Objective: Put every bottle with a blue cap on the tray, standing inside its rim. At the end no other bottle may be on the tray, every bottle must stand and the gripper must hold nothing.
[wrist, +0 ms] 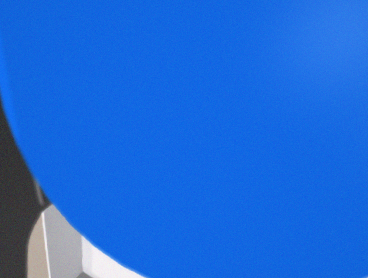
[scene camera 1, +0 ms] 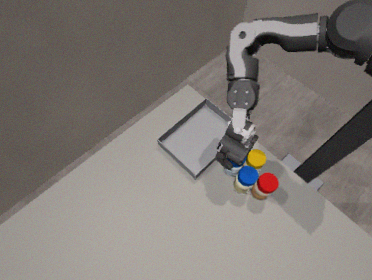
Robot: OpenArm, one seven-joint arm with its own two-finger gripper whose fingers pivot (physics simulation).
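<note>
My gripper (scene camera 1: pixel 232 164) is pointed down and shut on a blue-capped bottle (scene camera 1: pixel 233 170) (wrist: pixel 200 125), beside the tray's right corner. The fingers hide part of this bottle in the scene view, and its cap fills most of the wrist view. A second blue-capped bottle (scene camera 1: pixel 247 177) with a pale yellow body stands just in front of it, outside the tray. The grey tray (scene camera 1: pixel 187 137) (wrist: pixel 62 240) lies to the left with its visible floor bare. Part of its right side is hidden behind the gripper.
A yellow-capped bottle (scene camera 1: pixel 256 159) stands close to the right of the held bottle. A red-capped bottle (scene camera 1: pixel 267 183) stands beside the second blue-capped one. The bottles stand close together near the table's right edge. The arm reaches in from the upper right.
</note>
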